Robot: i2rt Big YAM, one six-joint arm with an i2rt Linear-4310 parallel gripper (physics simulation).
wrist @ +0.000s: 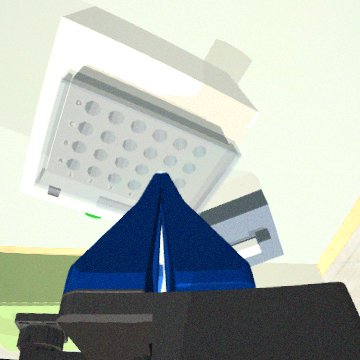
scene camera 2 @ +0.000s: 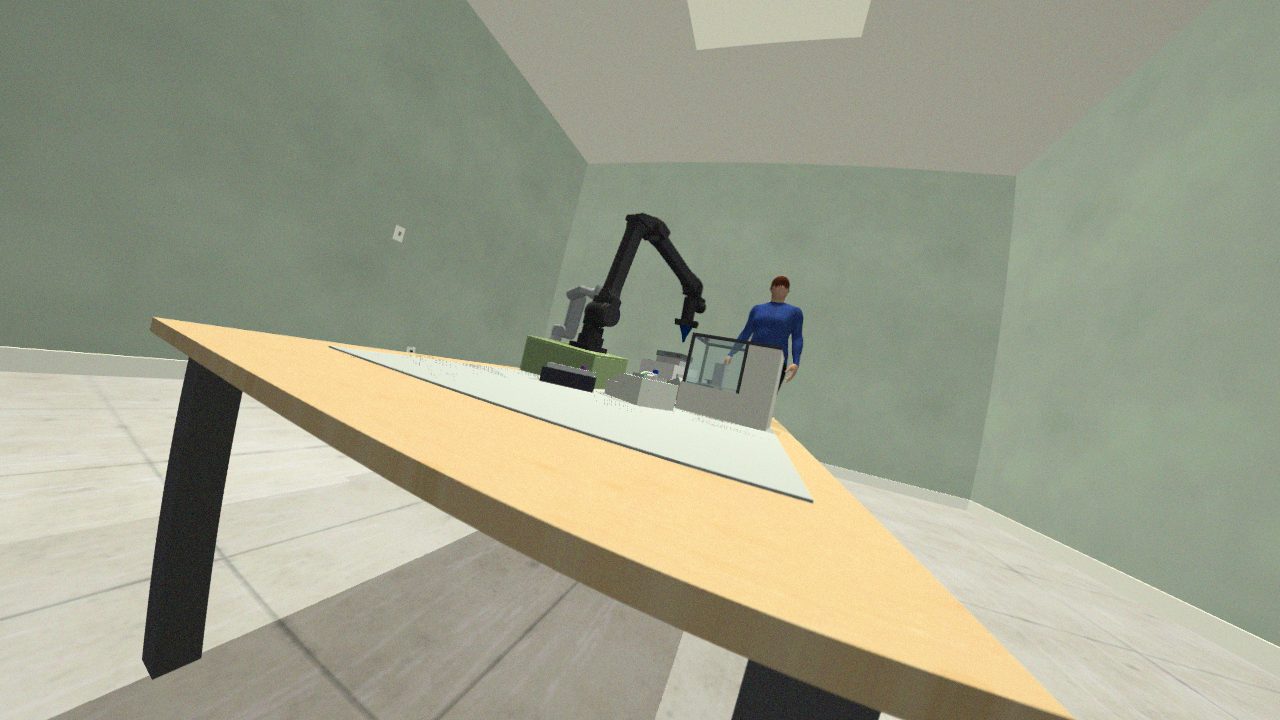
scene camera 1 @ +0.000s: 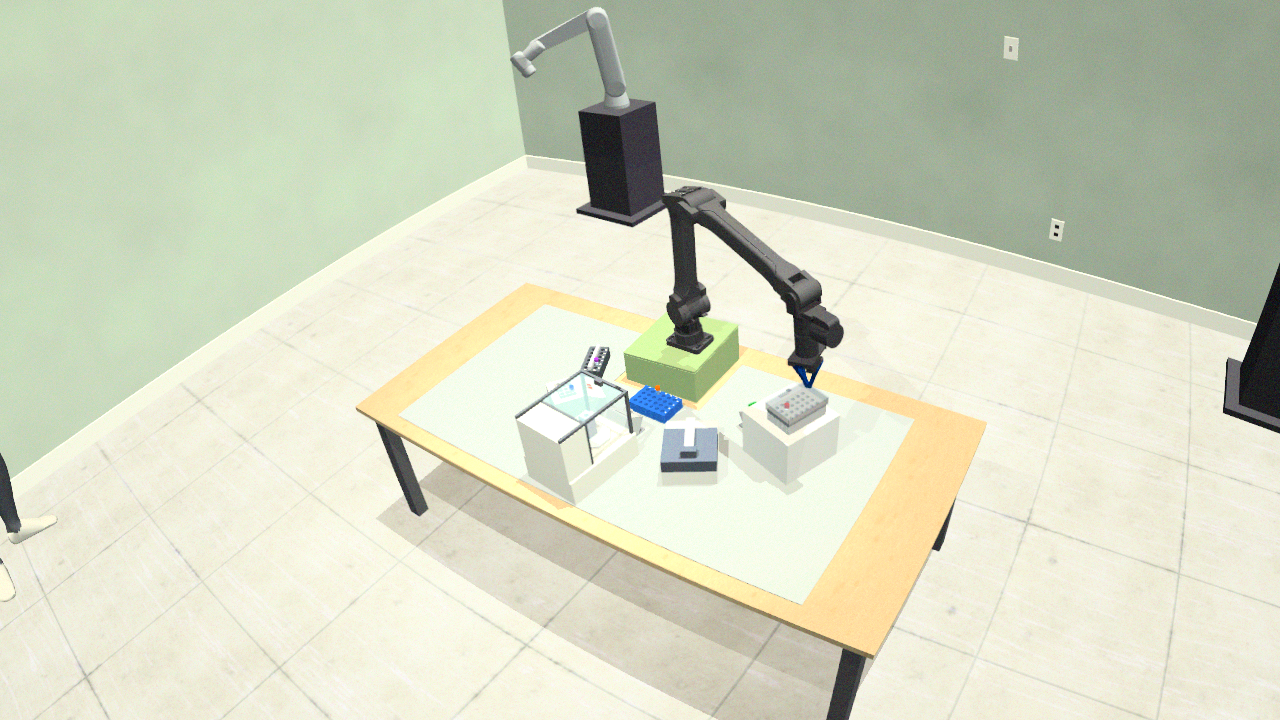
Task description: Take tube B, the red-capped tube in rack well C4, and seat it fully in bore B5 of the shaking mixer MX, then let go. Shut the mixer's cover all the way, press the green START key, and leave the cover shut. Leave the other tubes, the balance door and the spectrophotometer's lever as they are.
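Pixels of known places: gripper, fingertip midpoint: [wrist: 160,181] [scene camera 2: 683,342] [scene camera 1: 808,387]; arm's base, origin of the base link: [wrist: 43,325] [scene camera 2: 588,349] [scene camera 1: 690,341].
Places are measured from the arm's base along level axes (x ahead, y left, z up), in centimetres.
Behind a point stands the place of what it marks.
Observation:
The mixer MX [scene camera 1: 768,447] @(z -3.0, x 23.8, y 42.4 cm) [wrist: 56,52] @(z 2.5, x 8.4, y 52.0 cm) is a white box. Its clear grey cover [scene camera 1: 810,400] @(z 8.0, x 14.0, y 48.5 cm) [wrist: 155,108] @(z 6.3, x 16.4, y 49.9 cm) lies down over the bore block; whether a thin gap remains I cannot tell. The red cap of tube B [scene camera 1: 786,405] @(z 8.0, x 18.8, y 44.3 cm) shows through the cover in scene camera 1; in the wrist view my fingers hide its place. The green START key [scene camera 1: 752,403] @(z -4.0, x 10.2, y 28.4 cm) [wrist: 93,215] @(z -4.0, x 10.2, y 28.4 cm) shows at the mixer's front edge. My gripper [scene camera 1: 808,385] @(z 14.0, x 16.7, y 49.2 cm) [scene camera 2: 685,334] @(z 14.0, x 16.7, y 49.2 cm) [wrist: 160,181] @(z 14.0, x 16.7, y 49.2 cm) is shut and empty, fingertips pointing down, just above or at the cover; contact is unclear.
The blue rack [scene camera 1: 656,403] @(z -8.6, x 19.8, y 2.3 cm) holds an orange-capped tube [scene camera 1: 657,388] @(z -5.7, x 17.0, y 0.7 cm). The spectrophotometer [scene camera 1: 689,458] @(z -2.9, x 37.8, y 28.0 cm) [wrist: 268,245] @(z -0.8, x 36.9, y 27.5 cm) stands beside the mixer. The glass-sided balance [scene camera 1: 554,454] @(z 4.4, x 61.0, y 5.4 cm) [scene camera 2: 759,385] @(z -0.4, x 57.0, y -7.8 cm) stands farther left. A dark rack [scene camera 1: 590,368] @(z -7.0, x 19.0, y -23.6 cm) [scene camera 2: 566,377] @(z -8.8, x 15.3, y -29.5 cm) with a purple cap lies behind the balance.

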